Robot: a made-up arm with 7 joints. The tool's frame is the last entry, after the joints. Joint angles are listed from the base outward. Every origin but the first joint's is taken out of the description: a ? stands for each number. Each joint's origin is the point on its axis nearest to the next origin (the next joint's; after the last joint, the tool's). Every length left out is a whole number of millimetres.
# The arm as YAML. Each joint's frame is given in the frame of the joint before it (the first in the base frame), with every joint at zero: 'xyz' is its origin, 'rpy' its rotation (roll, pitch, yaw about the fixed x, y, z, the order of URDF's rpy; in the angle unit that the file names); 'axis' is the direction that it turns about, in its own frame. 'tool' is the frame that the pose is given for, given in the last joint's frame.
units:
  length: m
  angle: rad
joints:
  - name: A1
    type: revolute
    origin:
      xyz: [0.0, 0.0, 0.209]
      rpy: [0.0, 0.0, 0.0]
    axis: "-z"
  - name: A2
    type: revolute
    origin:
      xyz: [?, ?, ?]
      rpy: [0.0, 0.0, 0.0]
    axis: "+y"
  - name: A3
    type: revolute
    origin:
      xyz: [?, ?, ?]
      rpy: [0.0, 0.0, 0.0]
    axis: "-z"
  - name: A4
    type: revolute
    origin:
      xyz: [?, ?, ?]
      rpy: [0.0, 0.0, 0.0]
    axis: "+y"
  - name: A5
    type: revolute
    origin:
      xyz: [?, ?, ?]
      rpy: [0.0, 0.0, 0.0]
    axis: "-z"
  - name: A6
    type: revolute
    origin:
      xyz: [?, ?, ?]
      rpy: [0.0, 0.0, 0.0]
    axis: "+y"
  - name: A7
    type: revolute
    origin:
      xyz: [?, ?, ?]
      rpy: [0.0, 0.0, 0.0]
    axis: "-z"
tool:
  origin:
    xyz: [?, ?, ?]
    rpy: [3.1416, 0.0, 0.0]
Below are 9 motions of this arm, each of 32 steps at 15 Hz.
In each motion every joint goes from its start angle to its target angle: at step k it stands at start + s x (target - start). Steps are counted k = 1, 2, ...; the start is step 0. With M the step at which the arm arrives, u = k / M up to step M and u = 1 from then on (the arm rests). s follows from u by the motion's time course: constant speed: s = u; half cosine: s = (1 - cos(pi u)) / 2; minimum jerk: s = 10 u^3 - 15 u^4 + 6 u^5.
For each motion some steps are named. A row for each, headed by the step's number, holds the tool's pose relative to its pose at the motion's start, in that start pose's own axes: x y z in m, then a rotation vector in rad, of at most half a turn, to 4 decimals.
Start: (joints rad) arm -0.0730 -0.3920 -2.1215 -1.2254 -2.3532 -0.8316 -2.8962
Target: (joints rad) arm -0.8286 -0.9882 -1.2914 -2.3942 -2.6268 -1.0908 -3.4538
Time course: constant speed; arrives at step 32
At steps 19, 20, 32:
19: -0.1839 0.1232 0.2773 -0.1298 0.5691 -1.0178
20: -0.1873 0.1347 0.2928 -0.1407 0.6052 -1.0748
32: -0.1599 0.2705 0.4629 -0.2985 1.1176 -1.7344

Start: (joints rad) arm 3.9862 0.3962 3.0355 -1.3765 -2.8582 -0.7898 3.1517
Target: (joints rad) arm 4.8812 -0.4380 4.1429 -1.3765 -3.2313 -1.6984 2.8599
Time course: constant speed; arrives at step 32
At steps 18, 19, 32:
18: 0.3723 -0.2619 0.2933 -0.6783 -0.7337 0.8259
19: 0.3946 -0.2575 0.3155 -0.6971 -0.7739 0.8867
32: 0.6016 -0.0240 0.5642 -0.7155 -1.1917 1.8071

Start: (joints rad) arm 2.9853 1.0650 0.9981 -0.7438 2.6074 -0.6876 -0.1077
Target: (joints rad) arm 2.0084 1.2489 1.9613 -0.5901 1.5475 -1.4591 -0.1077
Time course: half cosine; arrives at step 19
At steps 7, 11, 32:
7: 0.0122 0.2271 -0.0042 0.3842 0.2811 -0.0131
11: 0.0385 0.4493 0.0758 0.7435 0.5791 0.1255
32: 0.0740 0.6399 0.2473 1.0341 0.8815 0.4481

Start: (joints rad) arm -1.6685 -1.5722 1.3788 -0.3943 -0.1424 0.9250 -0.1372
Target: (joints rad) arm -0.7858 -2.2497 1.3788 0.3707 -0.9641 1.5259 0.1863
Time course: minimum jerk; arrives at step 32
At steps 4, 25, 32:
4: -0.0078 0.0034 0.0053 -0.0035 -0.0054 -0.0064
25: -0.2448 0.1928 0.4566 -0.7989 -0.1007 -0.3289
32: -0.2432 0.2085 0.4948 -0.9103 -0.0839 -0.3301

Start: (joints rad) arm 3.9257 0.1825 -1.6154 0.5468 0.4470 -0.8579 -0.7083
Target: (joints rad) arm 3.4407 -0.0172 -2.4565 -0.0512 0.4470 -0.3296 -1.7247
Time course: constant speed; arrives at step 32
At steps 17, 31, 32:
17: -0.0356 -0.1065 -0.0803 0.0530 0.2680 -1.1379
31: -0.0852 -0.1206 -0.1021 0.0811 0.5192 -2.0987
32: -0.0873 -0.1196 -0.1022 0.0829 0.5392 -2.1678

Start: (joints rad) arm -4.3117 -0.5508 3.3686 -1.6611 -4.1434 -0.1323 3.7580
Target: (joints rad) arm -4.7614 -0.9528 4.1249 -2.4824 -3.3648 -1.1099 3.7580
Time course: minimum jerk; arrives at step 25
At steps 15, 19, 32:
15: -0.0523 -0.2374 0.1112 -0.4903 -0.2155 0.2989
19: -0.0943 -0.2887 0.1509 -0.5446 -0.2350 0.3595
32: -0.1136 -0.3045 0.1675 -0.5516 -0.2395 0.3738

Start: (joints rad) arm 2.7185 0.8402 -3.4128 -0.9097 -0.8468 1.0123 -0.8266
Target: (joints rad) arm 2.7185 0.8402 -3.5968 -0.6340 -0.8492 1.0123 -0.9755
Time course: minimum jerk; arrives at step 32
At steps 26, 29, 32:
26: -0.0371 0.0809 -0.0174 0.0879 -0.0197 -0.4445
29: -0.0379 0.0846 -0.0182 0.0916 -0.0213 -0.4639
32: -0.0380 0.0852 -0.0183 0.0923 -0.0216 -0.4672

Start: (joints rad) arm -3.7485 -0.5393 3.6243 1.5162 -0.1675 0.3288 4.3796
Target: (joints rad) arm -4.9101 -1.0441 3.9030 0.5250 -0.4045 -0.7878 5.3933
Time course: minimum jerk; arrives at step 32
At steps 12, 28, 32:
12: 0.2124 0.0179 0.0323 -0.4441 -0.3398 0.4416
28: 0.5245 0.4005 0.4650 -1.8641 -1.1589 0.6256
32: 0.5225 0.4125 0.4779 -1.8938 -1.1736 0.6036

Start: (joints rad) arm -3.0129 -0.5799 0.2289 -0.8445 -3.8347 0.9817 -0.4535
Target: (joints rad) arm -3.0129 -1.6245 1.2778 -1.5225 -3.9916 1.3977 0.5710
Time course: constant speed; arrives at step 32
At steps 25, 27, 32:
25: 0.0397 0.5546 -0.1754 1.1544 -0.6978 -0.0850
27: 0.0513 0.5840 -0.1645 1.2168 -0.7548 -0.1090
32: 0.0808 0.6419 -0.1316 1.3565 -0.8827 -0.1741

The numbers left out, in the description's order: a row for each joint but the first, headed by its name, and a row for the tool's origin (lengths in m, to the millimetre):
A2: 0.0 -0.013 0.0
A3: 0.0 0.0 0.477
A4: 0.0 -0.012 0.0
A5: 0.0 0.0 0.295
A6: 0.0 0.0 0.0
A7: 0.0 0.0 0.082
tool: 0.0 0.0 0.0

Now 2 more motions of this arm.
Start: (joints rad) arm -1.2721 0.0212 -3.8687 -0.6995 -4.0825 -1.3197 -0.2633
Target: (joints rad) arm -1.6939 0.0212 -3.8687 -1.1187 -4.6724 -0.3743 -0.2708
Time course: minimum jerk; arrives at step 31
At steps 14, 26, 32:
14: 0.0408 0.0555 0.0788 0.5083 -0.4601 -0.0766
26: 0.0607 0.0683 0.2311 1.1667 -1.0392 -0.3418
32: 0.0602 0.0665 0.2402 1.2037 -1.0697 -0.3629

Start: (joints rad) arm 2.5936 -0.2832 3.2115 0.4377 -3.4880 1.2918 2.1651
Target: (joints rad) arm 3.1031 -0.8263 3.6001 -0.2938 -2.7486 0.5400 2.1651
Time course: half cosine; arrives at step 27
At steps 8, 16, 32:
8: -0.0049 0.0425 0.0181 -0.0678 -0.2693 0.1721
16: -0.0426 0.1350 0.0803 -0.1568 -0.8251 0.6483
32: -0.1092 0.2027 0.1453 -0.2064 -1.1954 1.1019

